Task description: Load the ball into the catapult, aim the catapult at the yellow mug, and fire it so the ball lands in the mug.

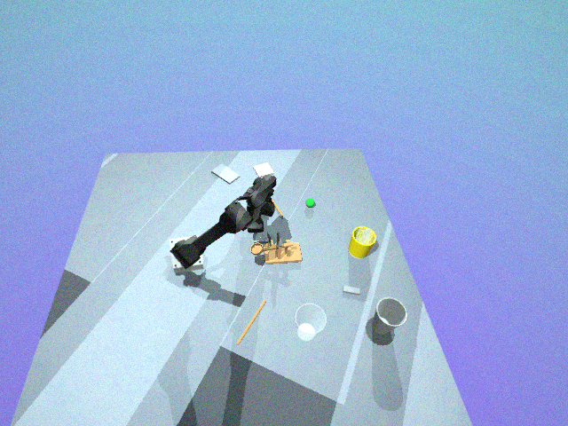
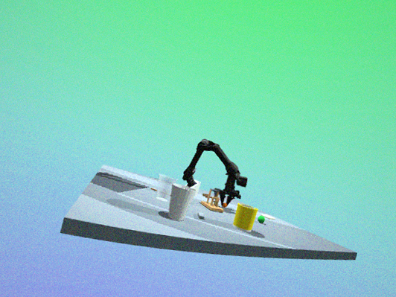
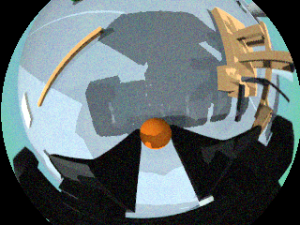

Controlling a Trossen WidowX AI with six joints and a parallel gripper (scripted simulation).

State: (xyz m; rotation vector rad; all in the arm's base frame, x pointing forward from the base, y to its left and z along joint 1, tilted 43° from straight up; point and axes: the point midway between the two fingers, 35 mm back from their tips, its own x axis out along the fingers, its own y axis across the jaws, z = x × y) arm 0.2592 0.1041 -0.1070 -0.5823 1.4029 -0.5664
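Right now the wooden catapult is 13 cm to the right of my gripper tip, 6 cm ahead of it and 4 cm above it. The rest, counted from my gripper tip: green ball: 25 cm ahead, 10 cm to the left, 1 cm above; then yellow mug: 41 cm ahead, 16 cm to the right, 2 cm above; then orange ball: 1 cm above.
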